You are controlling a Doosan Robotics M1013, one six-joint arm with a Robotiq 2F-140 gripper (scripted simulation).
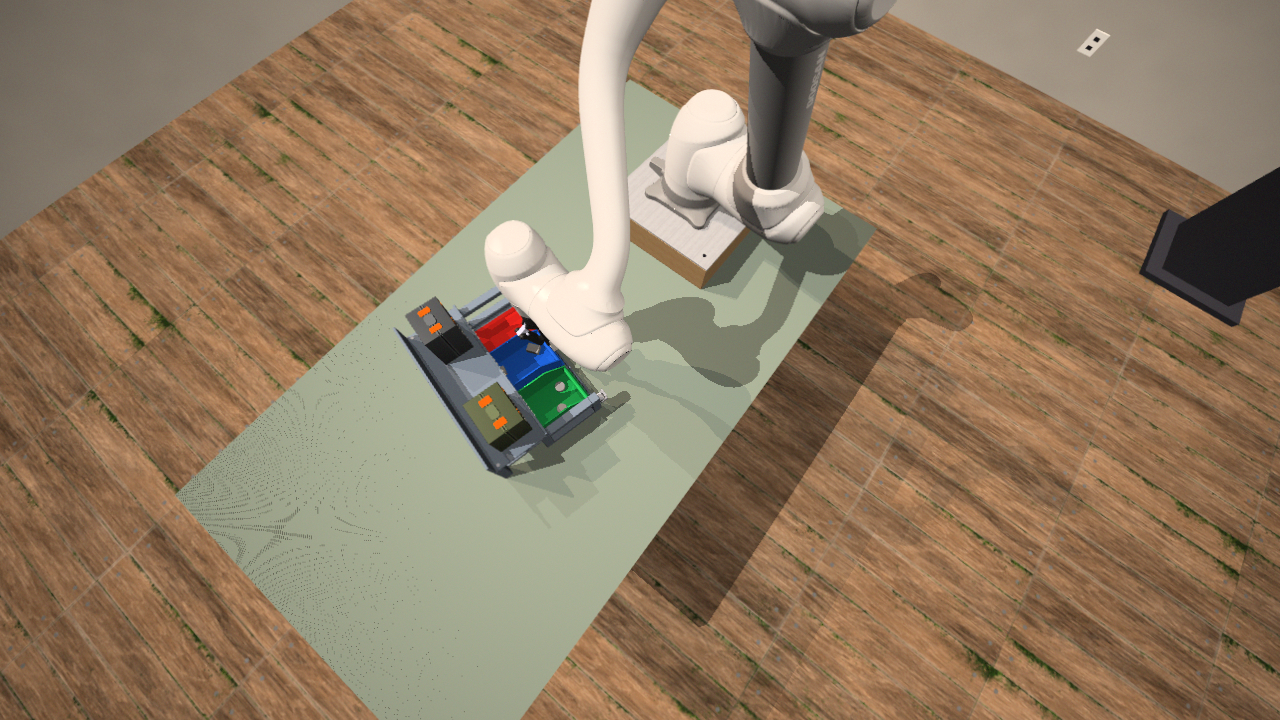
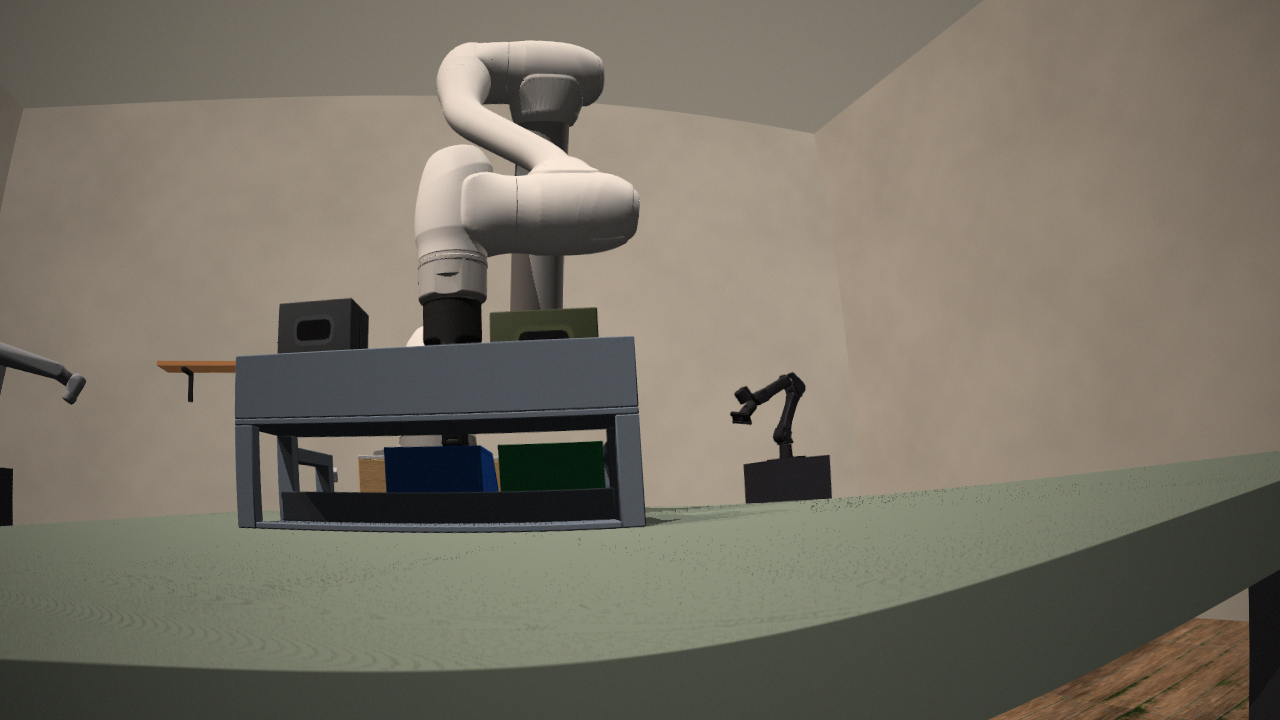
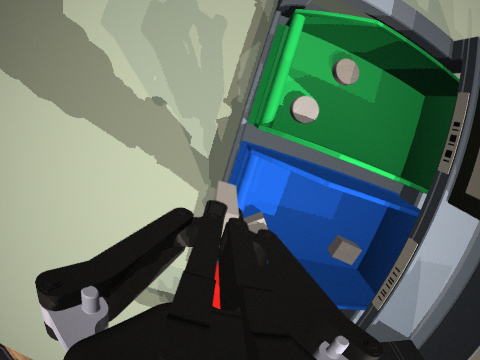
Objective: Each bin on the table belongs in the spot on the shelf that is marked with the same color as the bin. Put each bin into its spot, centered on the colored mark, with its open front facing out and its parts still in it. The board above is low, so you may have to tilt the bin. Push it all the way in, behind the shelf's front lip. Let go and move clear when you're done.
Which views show the green bin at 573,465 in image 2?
Image 1, image 2 and image 3: all of them.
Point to a green bin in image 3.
396,117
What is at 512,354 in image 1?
A blue bin.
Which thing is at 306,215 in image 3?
A blue bin.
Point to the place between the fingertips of my gripper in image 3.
223,197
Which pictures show the blue bin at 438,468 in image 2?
Image 1, image 2 and image 3: all of them.
